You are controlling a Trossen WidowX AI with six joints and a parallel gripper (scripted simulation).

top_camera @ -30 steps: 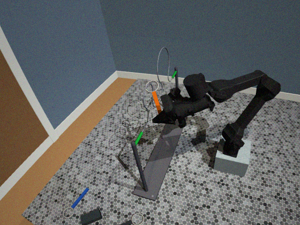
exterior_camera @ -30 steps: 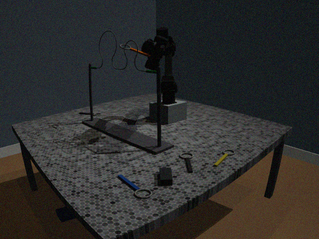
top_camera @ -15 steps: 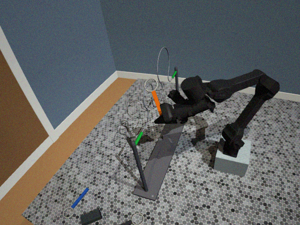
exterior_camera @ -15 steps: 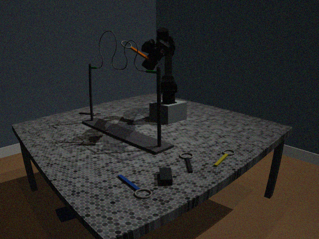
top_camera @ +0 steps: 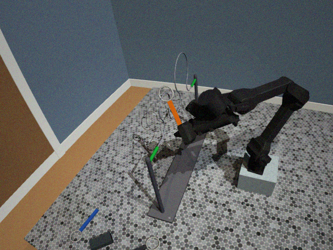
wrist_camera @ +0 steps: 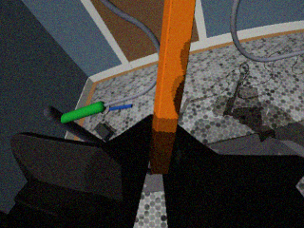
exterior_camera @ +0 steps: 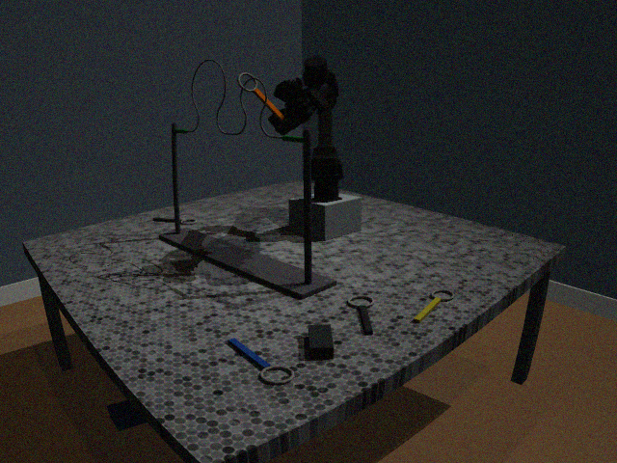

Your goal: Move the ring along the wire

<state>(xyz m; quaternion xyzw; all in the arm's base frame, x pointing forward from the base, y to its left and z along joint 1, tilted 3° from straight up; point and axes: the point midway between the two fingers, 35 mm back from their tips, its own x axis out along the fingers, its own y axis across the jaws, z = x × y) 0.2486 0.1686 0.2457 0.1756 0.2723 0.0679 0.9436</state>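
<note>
The orange-handled ring lies 90 mm above my gripper tip, 40 mm to the right of it and 20 mm ahead of it. The rest, counted from my gripper tip: yellow-handled ring (390 mm to the left, 330 mm below, 130 mm behind); then blue-handled ring (370 mm to the left, 330 mm below, 290 mm ahead); then dark block (370 mm to the left, 320 mm below, 170 mm ahead).
</note>
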